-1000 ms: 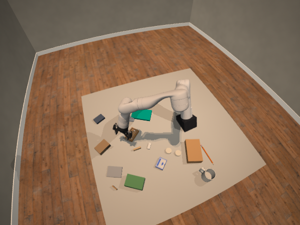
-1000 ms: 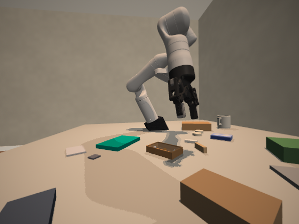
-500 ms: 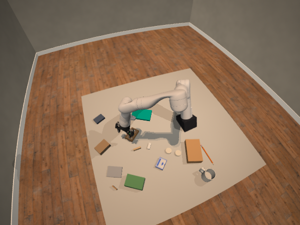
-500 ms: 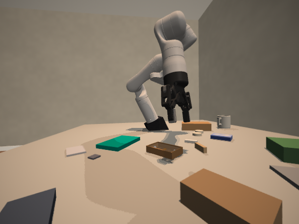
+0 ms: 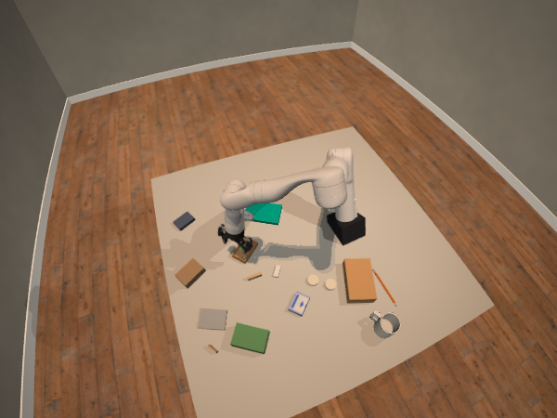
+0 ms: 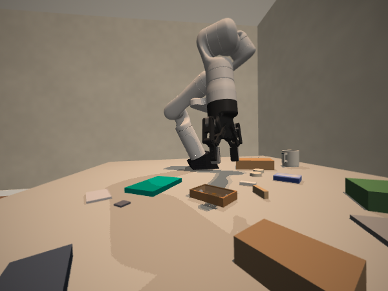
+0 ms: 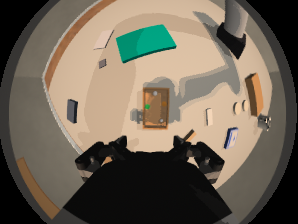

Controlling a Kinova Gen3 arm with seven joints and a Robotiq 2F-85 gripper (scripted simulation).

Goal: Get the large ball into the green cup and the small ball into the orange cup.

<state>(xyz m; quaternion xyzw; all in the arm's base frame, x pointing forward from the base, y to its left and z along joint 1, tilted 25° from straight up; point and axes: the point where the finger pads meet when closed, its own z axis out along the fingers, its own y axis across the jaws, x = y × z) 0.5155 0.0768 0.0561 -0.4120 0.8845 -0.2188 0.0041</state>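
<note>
Now: the covered wooden puzzle 10 cm below my hand, 4 cm behind it and 3 cm to the right of it. Also, from my hand: white block 15 cm behind, 11 cm to the left, 10 cm below; small wooden block 10 cm to the left, 10 cm below, 5 cm behind; brown block 21 cm ahead, 9 cm below, 3 cm to the left.
</note>
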